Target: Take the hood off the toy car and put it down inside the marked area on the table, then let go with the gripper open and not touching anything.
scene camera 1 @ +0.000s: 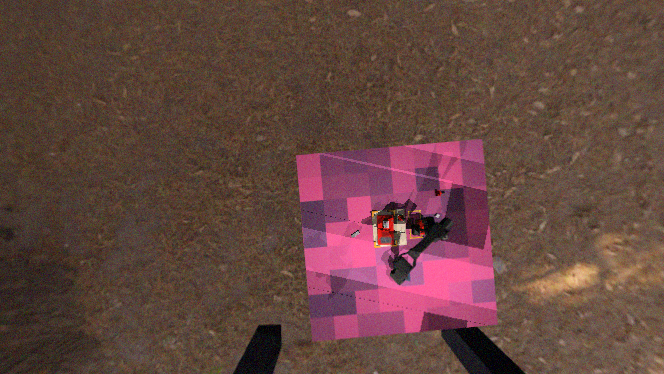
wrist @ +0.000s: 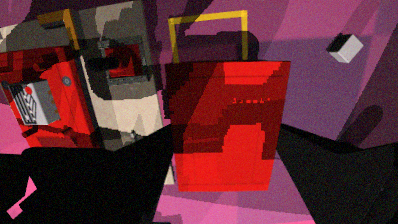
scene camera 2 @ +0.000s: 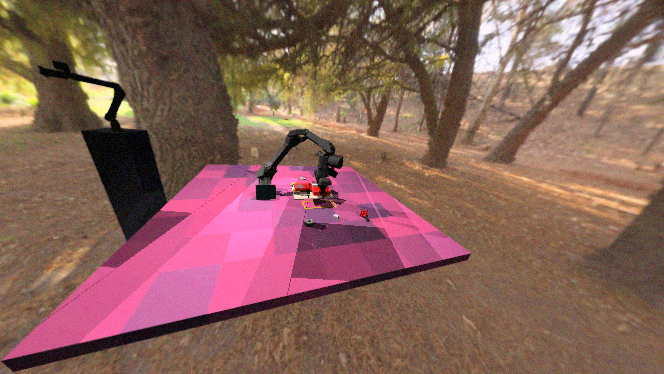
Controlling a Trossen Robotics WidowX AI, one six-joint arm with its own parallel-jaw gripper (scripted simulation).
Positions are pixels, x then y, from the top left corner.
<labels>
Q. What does my gripper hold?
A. A red hood.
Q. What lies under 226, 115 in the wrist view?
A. A red hood.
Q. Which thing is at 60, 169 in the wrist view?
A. My gripper.
</labels>
